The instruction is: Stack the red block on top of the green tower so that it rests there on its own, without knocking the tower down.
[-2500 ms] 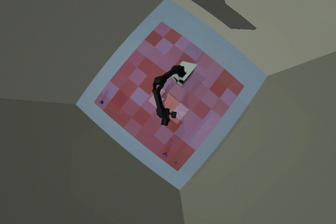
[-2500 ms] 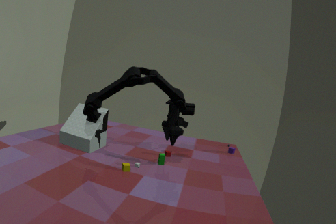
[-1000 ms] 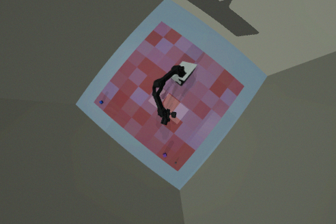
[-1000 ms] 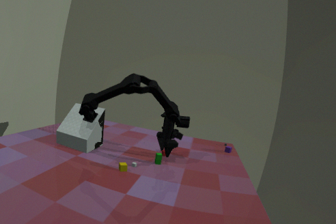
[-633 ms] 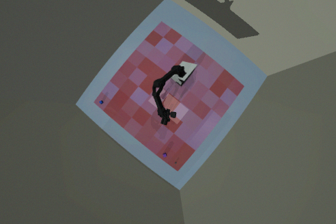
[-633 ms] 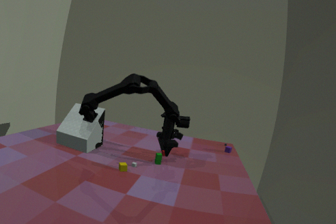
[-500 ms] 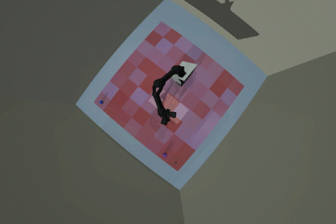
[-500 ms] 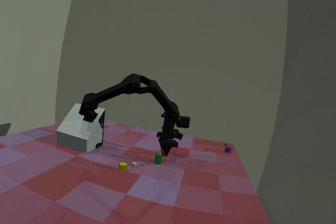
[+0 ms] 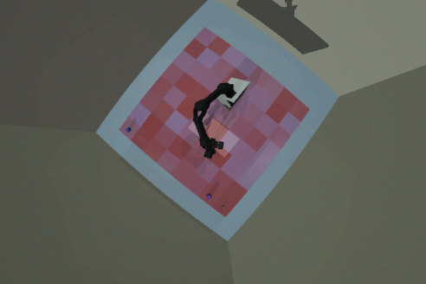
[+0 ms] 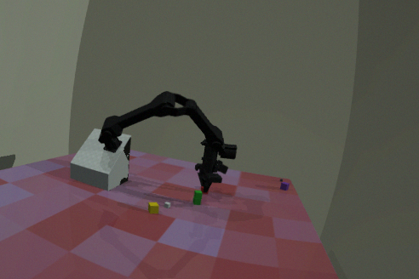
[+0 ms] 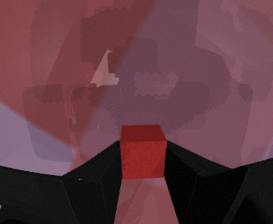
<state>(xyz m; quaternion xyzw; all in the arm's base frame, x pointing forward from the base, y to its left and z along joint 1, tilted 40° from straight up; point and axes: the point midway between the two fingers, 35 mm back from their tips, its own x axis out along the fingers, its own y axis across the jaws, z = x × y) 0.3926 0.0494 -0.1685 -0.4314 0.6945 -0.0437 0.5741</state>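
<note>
The small white cube lies 22 cm to the right of my gripper tip and 8 cm behind it. From my gripper tip the other things lie so: red block (right at my gripper tip); purple cube (37 cm ahead, 30 cm to the left, 1 cm above); yellow cube (29 cm to the right, 10 cm behind).
</note>
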